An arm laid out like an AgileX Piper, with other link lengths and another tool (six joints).
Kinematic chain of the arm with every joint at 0, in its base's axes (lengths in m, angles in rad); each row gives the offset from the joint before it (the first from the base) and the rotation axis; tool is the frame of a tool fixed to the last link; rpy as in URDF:
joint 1: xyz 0 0 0.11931 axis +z
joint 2: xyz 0 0 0 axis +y
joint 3: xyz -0.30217 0 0.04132 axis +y
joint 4: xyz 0.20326 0 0.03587 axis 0.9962 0 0.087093
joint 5: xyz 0 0 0 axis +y
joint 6: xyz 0.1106 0 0.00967 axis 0.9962 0 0.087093
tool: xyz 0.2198 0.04 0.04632 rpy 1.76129 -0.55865 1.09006
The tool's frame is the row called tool.
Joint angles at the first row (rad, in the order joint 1, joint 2, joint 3, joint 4, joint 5, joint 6):
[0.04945, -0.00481, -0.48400, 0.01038, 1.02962, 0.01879]
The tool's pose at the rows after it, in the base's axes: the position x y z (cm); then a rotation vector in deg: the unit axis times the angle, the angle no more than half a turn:
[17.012 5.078 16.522 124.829 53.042 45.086]
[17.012 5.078 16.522 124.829 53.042 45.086]
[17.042 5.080 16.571 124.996 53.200 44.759]
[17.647 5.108 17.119 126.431 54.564 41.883]
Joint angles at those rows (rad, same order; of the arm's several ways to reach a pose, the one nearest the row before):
[0.04945, -0.00479, -0.48399, 0.01038, 1.02959, 0.01878]
[0.04945, -0.00479, -0.48399, 0.01038, 1.02959, 0.01878]
[0.04942, 0.00483, -0.48916, 0.01042, 1.03057, 0.01876]
[0.04947, 0.10215, -0.53211, 0.01037, 1.02354, 0.01881]

